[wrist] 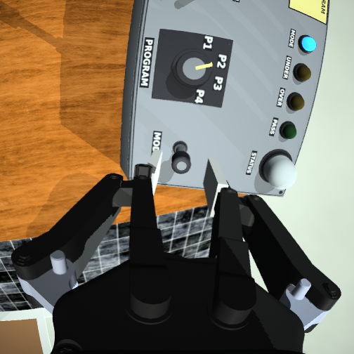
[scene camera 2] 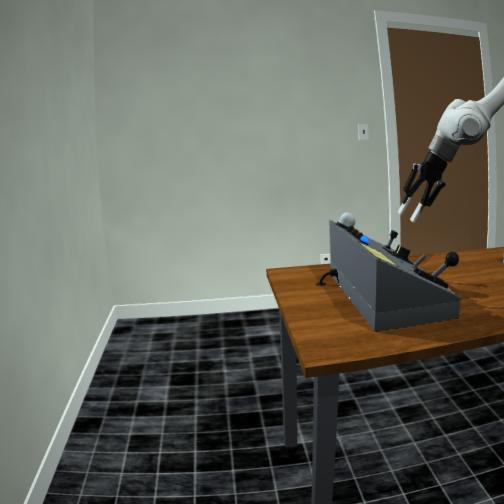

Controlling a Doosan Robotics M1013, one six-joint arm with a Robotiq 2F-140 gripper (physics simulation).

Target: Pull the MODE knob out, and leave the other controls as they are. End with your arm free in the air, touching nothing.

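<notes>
The MODE knob (scene camera 2: 393,234) (wrist: 181,162) is a small black knob on a thin stem, standing up from the sloped face of the grey control panel (scene camera 2: 352,267) (wrist: 250,135). My gripper (scene camera 2: 407,216) (wrist: 182,166) is partly open with nothing between its fingers. In the scene view it hangs in the air above the knob, with a visible gap. In the wrist view the knob shows between the white fingertips, farther away than they are. The MODE lamp (scene camera 2: 365,239) (wrist: 307,44) is lit blue. The left fingertip covers part of the MODE label.
The PROGRAM dial (scene camera 2: 402,252) (wrist: 194,68) points at P2. A black ball lever (scene camera 2: 451,258) stands lower on the panel. The white STATUS dome (scene camera 2: 347,219) (wrist: 279,171) and dark UNDER, OVER and PASS lamps line its upper edge. The panel sits on a wooden table (scene camera 2: 320,345) (wrist: 30,150).
</notes>
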